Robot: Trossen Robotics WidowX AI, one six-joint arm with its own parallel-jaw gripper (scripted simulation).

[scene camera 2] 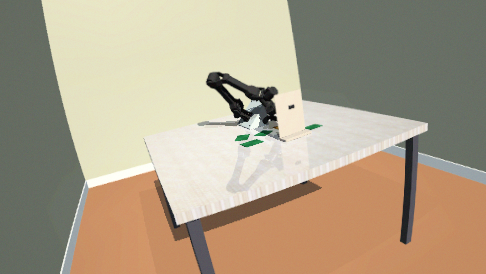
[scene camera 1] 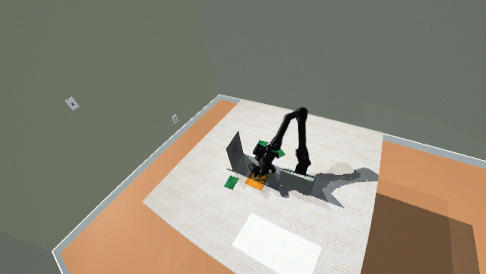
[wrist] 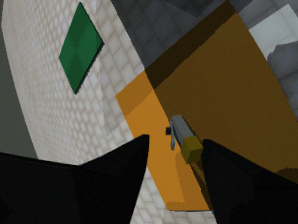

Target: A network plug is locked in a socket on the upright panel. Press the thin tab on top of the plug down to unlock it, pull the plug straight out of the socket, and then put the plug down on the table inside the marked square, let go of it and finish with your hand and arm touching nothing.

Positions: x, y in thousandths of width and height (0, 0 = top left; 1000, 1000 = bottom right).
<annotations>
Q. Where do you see an upright panel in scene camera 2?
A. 596, 396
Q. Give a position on a plug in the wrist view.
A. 643, 667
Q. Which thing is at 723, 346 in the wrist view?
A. An orange marked square.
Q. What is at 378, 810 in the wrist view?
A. The gripper.
</annotations>
